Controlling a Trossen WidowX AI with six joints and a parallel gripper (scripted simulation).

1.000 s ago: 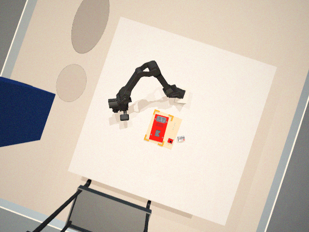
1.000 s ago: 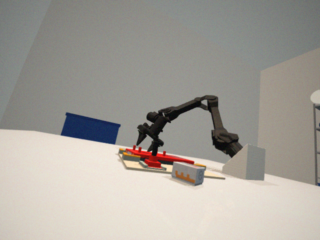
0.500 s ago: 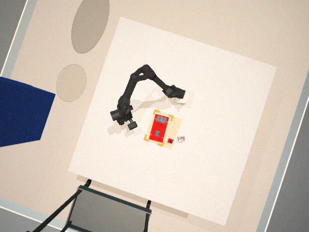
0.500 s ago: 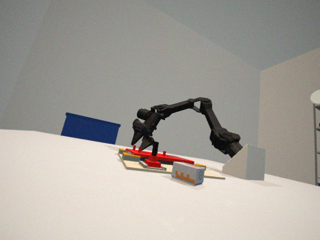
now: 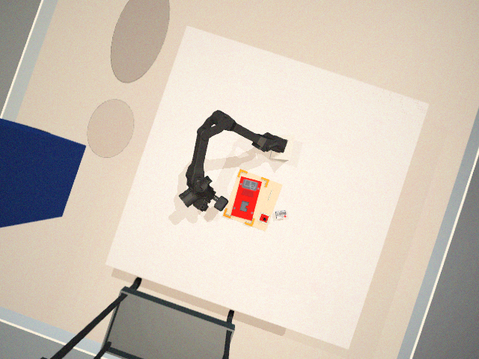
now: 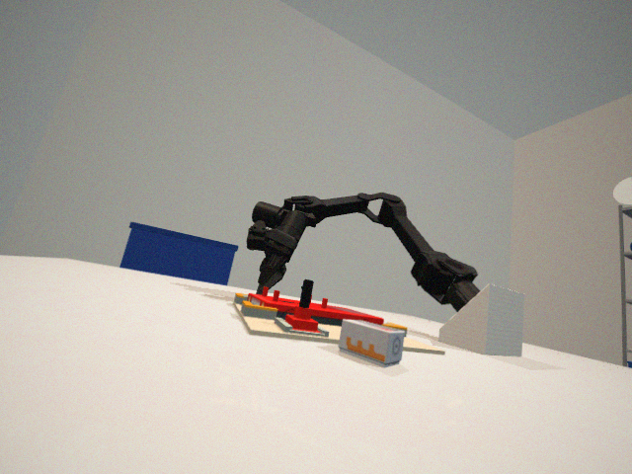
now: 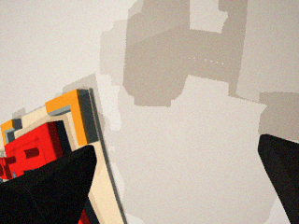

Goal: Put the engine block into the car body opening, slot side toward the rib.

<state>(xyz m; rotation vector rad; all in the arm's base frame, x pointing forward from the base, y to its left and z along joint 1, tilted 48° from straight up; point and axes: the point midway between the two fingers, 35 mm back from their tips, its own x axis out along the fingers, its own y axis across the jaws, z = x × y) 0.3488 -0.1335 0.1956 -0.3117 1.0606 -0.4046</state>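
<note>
The engine block lies 34 cm to the left of my gripper tip, 5 cm behind it and 1 cm below it.
</note>
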